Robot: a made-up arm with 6 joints. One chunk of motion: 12 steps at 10 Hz.
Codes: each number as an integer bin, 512 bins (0 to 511) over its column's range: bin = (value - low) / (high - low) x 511, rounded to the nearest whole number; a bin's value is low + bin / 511 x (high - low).
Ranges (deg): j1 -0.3..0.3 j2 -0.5..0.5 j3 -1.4..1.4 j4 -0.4..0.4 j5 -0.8..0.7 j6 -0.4..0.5
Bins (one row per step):
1: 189 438 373 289 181 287
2: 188 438 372 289 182 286
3: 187 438 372 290 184 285
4: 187 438 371 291 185 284
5: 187 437 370 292 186 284
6: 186 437 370 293 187 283
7: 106 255 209 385 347 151
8: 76 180 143 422 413 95
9: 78 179 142 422 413 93
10: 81 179 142 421 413 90
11: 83 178 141 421 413 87
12: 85 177 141 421 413 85
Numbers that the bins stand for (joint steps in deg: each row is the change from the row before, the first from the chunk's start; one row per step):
1: -0.078 0.357 0.644 0.052 -0.269 0.105
2: -0.079 0.357 0.638 0.052 -0.266 0.104
3: -0.080 0.357 0.638 0.054 -0.260 0.102
4: -0.080 0.357 0.633 0.056 -0.257 0.100
5: -0.080 0.355 0.627 0.057 -0.254 0.100
6: -0.082 0.355 0.627 0.059 -0.251 0.098
7: -0.176 -0.001 -0.255 0.203 0.219 -0.134
8: -0.211 -0.148 -0.616 0.261 0.412 -0.233
9: -0.208 -0.150 -0.622 0.261 0.412 -0.236
10: -0.205 -0.150 -0.622 0.259 0.412 -0.241
11: -0.203 -0.152 -0.627 0.259 0.412 -0.247
12: -0.200 -0.154 -0.627 0.259 0.412 -0.250

